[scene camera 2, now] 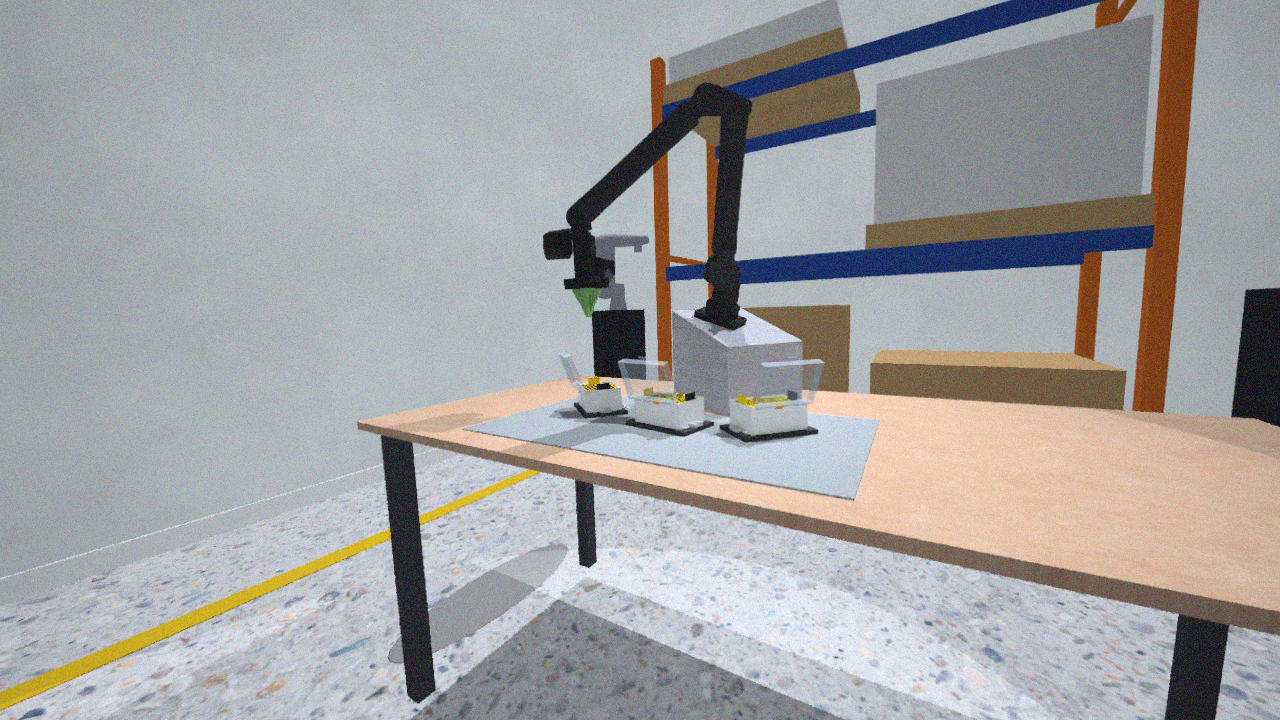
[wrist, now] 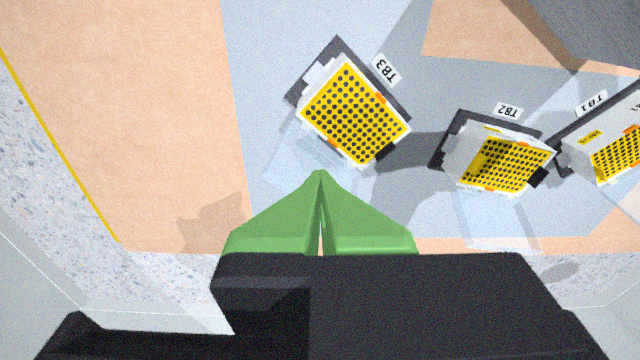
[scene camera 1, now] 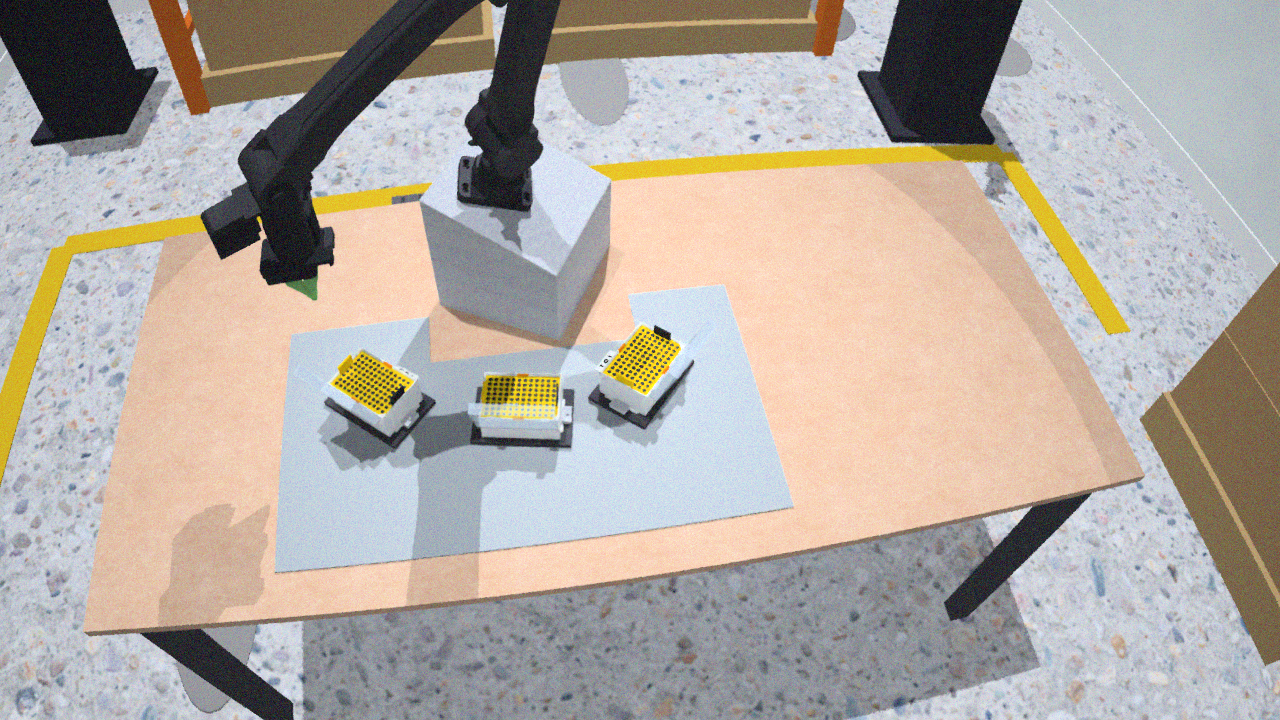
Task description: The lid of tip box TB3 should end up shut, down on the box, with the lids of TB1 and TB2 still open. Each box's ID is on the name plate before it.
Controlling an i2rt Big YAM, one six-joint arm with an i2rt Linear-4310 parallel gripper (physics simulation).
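Frame: origin at the arm's base, x ahead, y left, z up, level; centimetres.
Seen in the pictures: gripper, fingertip midpoint: [scene camera 2: 588, 317] [wrist: 320, 179] [scene camera 1: 315, 297]; arm's base, link origin: [scene camera 2: 719, 320] [scene camera 1: 493, 186].
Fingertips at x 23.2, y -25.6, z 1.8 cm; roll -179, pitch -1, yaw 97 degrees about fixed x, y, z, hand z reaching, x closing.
Offsets run from my fingertips to a thing's middle. "spot": to the spot under its first point. Level surfaces: height alone.
Tip box TB3 @(dx +3.0, dy +5.1, dz -16.6 cm) [scene camera 1: 371, 391] [scene camera 2: 599, 396] [wrist: 354, 114] is white with a yellow tip rack, the leftmost box in each view. Its clear lid @(dx +8.3, dy +1.1, dz -12.6 cm) [scene camera 2: 570, 368] [wrist: 295, 155] stands open, leaning outward from the box. TB2 [scene camera 1: 521, 407] [scene camera 2: 669, 411] [wrist: 505, 162] is in the middle, its clear lid @(spot: dx +15.1, dy +28.4, dz -12.2 cm) [scene camera 2: 646, 379] [wrist: 492, 222] open. TB1 @(dx +1.6, dy +47.8, dz -16.6 cm) [scene camera 1: 642, 362] [scene camera 2: 768, 417] [wrist: 612, 150] is at the right, its clear lid [scene camera 2: 792, 380] open. My gripper [scene camera 1: 313, 297] [scene camera 2: 588, 314] [wrist: 320, 179] is shut and empty, its green fingertips pointing down, well above table height and on the lid side of TB3.
The boxes stand on dark bases on a blue-grey mat @(dz -23.1 cm) [scene camera 1: 537, 501] [scene camera 2: 787, 461] on the wooden table @(dz -23.3 cm) [scene camera 1: 895, 358] [scene camera 2: 1029, 483]. The grey pedestal [scene camera 1: 501, 282] [scene camera 2: 760, 367] bearing my arm stands behind TB2. A storage rack [scene camera 2: 1168, 205] stands beyond the table.
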